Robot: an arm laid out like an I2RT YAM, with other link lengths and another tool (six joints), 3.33 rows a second.
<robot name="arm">
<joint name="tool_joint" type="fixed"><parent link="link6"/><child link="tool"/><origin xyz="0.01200 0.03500 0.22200" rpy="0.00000 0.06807 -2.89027"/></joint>
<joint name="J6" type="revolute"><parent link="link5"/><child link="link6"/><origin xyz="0.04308 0.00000 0.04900" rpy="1.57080 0.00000 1.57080"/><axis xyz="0 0 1"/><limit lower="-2.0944" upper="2.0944"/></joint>
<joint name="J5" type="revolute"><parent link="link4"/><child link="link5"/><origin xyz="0.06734 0.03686 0.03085" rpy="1.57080 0.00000 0.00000"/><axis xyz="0 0 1"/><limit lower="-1.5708" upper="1.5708"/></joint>
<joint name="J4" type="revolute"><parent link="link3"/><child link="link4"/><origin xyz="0.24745 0.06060 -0.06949"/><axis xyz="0 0 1"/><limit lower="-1.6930" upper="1.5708"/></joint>
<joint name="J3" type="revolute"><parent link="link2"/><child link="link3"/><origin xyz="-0.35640 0.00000 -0.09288" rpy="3.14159 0.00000 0.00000"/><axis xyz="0 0 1"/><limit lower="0.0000" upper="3.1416"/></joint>
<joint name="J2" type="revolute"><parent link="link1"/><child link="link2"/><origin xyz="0.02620 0.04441 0.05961" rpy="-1.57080 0.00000 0.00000"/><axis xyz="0 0 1"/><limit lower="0.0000" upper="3.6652"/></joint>
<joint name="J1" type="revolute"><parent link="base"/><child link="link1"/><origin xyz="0.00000 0.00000 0.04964"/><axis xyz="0 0 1"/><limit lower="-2.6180" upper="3.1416"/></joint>
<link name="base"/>
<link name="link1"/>
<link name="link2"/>
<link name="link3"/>
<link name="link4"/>
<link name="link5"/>
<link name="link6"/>
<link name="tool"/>
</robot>
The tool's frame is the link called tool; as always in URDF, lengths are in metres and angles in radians.
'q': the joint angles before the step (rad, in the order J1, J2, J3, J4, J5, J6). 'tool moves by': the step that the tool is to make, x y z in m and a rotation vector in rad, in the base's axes. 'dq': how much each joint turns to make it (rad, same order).
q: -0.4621, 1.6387, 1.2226, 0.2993, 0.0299, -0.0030
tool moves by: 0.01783, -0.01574, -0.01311, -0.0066, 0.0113, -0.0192
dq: -0.0012, 0.0725, 0.0389, 0.0267, 0.0192, -0.0087
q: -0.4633, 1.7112, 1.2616, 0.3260, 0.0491, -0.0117
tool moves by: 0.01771, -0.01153, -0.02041, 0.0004, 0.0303, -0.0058
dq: 0.0000, 0.0723, 0.0421, 0.0036, 0.0076, -0.0123
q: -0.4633, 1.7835, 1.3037, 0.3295, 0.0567, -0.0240
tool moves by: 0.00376, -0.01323, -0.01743, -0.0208, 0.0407, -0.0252
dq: -0.0022, 0.0418, 0.0147, 0.0023, 0.0287, -0.0327
